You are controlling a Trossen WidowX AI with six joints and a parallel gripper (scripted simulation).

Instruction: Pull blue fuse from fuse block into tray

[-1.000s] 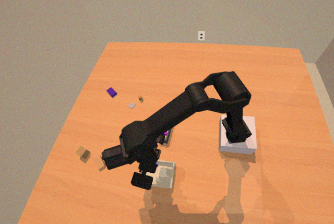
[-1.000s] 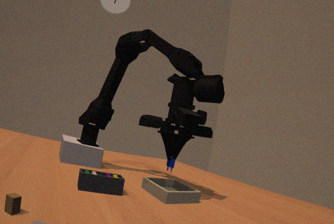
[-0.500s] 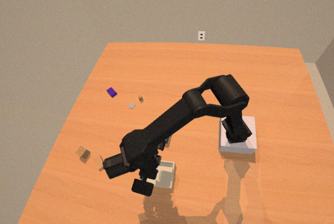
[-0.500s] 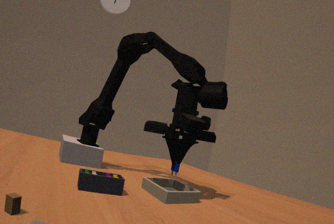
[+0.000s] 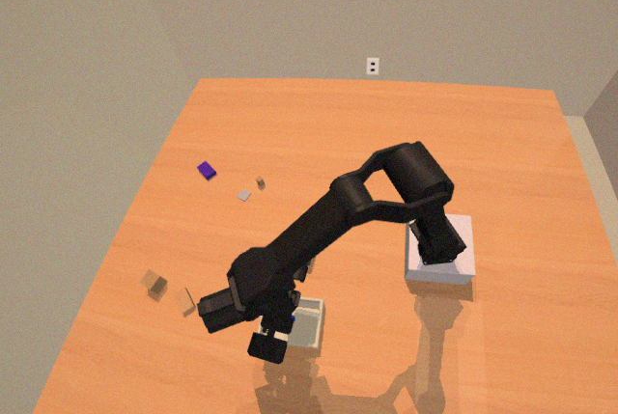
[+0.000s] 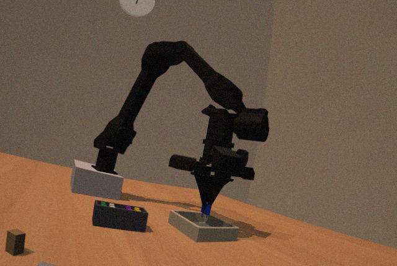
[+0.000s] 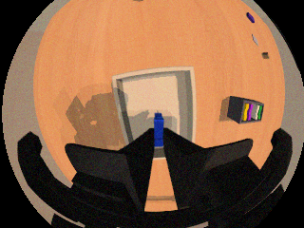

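Now: the blue fuse 10 mm below my gripper tip. The rest, counted from my gripper tip: tray (60 mm below); grey tile (140 mm ahead, 350 mm to the right, 60 mm below); brown block (90 mm ahead, 380 mm to the right, 50 mm below).
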